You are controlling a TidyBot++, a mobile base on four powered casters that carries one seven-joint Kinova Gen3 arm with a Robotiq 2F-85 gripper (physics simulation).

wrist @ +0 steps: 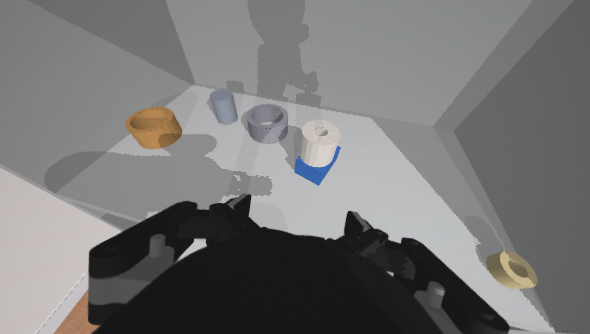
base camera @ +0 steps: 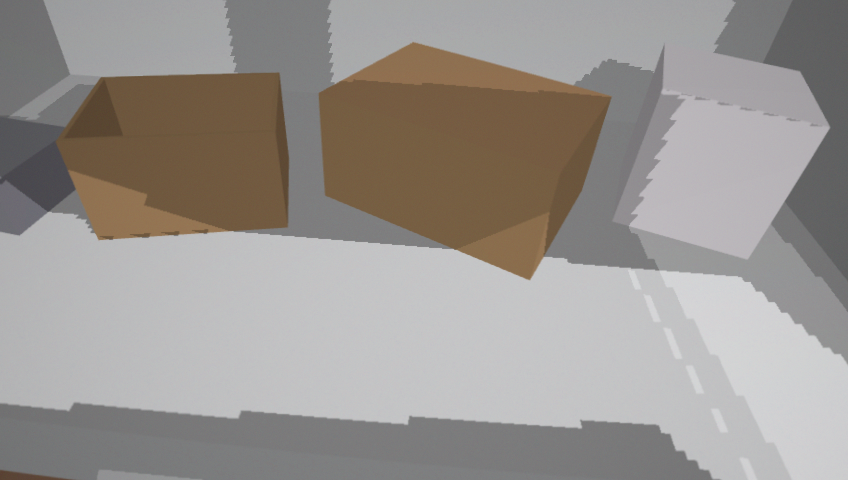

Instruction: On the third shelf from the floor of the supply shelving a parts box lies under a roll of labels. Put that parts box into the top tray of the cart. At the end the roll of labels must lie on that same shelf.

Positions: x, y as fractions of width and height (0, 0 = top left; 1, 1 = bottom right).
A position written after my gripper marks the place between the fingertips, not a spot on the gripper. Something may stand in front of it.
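My gripper (wrist: 0.50, 0.64). Supply shelving (base camera: 0.41, 0.71), also wrist view (wrist: 0.78, 0.39). Brown carton (base camera: 0.19, 0.32); wrist view does not show it, hidden by my gripper. Yellowish roll (wrist: 0.87, 0.81); out of frame in the base camera view.
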